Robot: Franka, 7 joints.
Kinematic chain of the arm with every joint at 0, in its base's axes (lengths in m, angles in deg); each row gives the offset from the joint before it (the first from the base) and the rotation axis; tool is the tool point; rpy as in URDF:
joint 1: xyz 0 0 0.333 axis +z
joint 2: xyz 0 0 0 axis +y
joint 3: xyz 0 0 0.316 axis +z
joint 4: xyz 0.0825 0 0 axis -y
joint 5: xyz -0.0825 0 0.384 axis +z
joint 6: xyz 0 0 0 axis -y
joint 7: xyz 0.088 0 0 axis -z
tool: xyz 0 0 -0.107 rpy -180 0 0
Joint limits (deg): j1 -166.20..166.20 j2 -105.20..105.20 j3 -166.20..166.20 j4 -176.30..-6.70 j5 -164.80..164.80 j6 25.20..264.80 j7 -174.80..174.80
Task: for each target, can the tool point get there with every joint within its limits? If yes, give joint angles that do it. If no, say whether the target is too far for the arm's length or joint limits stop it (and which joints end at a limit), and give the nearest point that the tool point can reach.
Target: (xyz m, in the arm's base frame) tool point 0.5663 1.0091 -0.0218
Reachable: no: too far | nearest point 0.4014 0.7153 0.0815 | short by 0.352 m
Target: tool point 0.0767 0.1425 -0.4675
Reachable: no: joint limits stop it (at a limit: joint 2) | nearest point 0.0872 0.1620 -0.3514 | short by 0.118 m
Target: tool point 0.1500 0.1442 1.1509
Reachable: yes | joints -108.26 -3.16 124.99 -23.61 -48.08 174.62 -5.46
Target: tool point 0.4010 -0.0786 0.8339
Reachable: yes | joints -96.40 66.52 136.39 -108.33 90.20 135.24 -72.96
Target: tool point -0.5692 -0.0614 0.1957
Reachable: yes | joints 46.84 -61.80 115.90 -95.07 70.63 54.69 -91.67
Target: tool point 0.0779 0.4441 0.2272
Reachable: yes | joints -55.56 -16.69 125.37 -140.96 90.60 97.92 -144.86
